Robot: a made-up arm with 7 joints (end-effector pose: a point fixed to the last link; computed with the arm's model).
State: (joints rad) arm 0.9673 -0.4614 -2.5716 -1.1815 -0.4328 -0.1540 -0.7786
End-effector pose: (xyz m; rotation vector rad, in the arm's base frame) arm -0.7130 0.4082 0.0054 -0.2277 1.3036 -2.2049
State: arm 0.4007 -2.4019 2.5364 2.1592 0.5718 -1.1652 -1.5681
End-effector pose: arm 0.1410 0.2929 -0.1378 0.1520 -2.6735 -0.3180
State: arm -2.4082 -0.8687 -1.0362 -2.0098 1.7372 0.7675 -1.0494
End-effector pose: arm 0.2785 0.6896 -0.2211 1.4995 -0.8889 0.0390
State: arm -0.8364 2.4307 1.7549 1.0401 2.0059 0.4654 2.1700
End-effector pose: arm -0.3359 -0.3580 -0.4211 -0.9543 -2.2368 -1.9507
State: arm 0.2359 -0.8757 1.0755 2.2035 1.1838 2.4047 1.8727
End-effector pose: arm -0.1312 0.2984 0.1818 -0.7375 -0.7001 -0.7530
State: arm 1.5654 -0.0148 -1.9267 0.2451 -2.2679 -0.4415 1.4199
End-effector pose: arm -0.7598 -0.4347 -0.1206 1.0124 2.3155 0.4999
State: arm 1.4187 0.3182 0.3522 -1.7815 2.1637 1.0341 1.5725
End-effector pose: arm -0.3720 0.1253 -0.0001 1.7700 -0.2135 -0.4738
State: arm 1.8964 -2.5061 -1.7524 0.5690 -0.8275 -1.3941 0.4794
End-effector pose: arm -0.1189 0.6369 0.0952 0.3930 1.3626 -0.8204
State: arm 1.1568 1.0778 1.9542 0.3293 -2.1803 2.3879 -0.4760
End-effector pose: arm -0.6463 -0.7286 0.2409 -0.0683 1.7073 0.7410
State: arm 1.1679 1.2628 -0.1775 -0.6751 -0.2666 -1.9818 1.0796
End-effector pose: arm 0.5353 -0.3030 0.3153 2.3537 -1.1087 -1.4018
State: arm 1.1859 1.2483 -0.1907 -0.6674 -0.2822 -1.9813 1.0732
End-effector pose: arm 0.5298 -0.3071 0.3275 2.3705 -1.1218 -1.3959
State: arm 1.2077 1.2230 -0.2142 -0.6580 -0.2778 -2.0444 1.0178
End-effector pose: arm 0.5207 -0.3039 0.3216 2.3294 -1.0700 -1.5011
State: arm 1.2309 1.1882 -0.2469 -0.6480 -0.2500 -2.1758 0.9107
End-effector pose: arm 0.5050 -0.2900 0.2972 2.2245 -0.9328 -1.7157
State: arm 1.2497 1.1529 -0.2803 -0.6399 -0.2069 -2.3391 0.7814
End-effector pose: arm 0.4825 -0.2673 0.2671 2.0846 -0.7337 -1.9632
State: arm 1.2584 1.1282 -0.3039 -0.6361 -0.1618 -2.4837 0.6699
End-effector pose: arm 0.4607 -0.2434 0.2433 1.9513 -0.5366 -2.1624
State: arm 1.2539 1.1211 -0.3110 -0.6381 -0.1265 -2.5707 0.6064
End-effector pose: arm 0.4485 -0.2272 0.2266 1.8562 -0.4116 -2.2742
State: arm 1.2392 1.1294 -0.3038 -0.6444 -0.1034 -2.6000 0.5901
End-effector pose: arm 0.4466 -0.2201 0.2126 1.8022 -0.3700 -2.3121
